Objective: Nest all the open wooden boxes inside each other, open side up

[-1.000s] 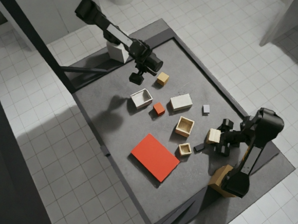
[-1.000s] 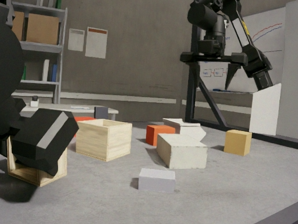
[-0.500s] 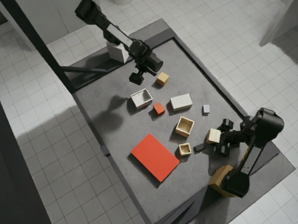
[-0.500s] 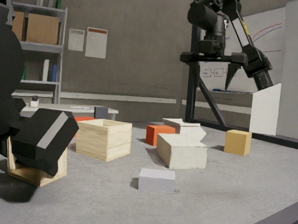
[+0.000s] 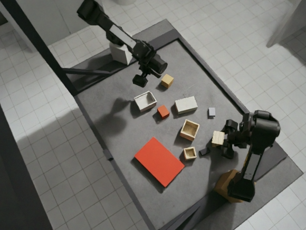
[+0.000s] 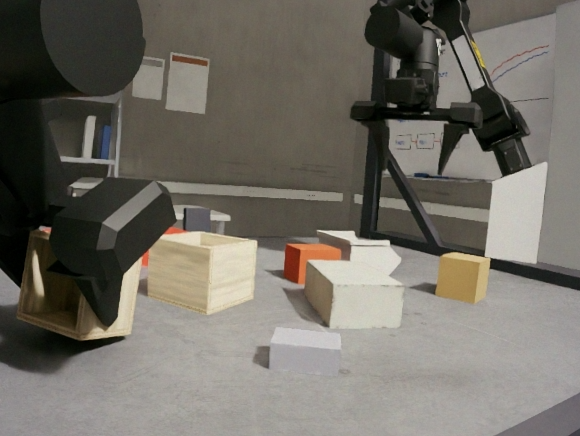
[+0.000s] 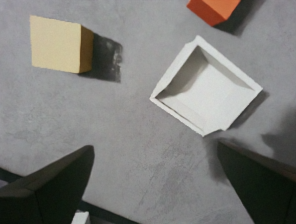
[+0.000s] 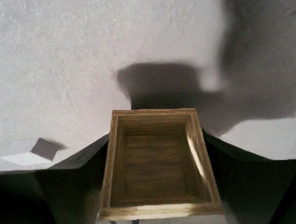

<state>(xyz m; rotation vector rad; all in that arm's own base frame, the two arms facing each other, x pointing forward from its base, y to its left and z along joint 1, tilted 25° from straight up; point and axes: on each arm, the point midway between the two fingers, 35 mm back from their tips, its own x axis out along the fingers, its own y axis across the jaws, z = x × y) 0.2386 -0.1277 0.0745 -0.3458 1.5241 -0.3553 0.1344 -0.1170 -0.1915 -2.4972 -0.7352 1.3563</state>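
My right gripper is now 2 cm to the right of the medium wooden box, 2 cm past it and 1 cm above it. Round my right hand: dark block 10 cm behind, 4 cm below, 1 cm to the left; large wooden box 14 cm to the left, 10 cm behind, 3 cm below; small grey block 16 cm to the left, 7 cm ahead, 4 cm below.
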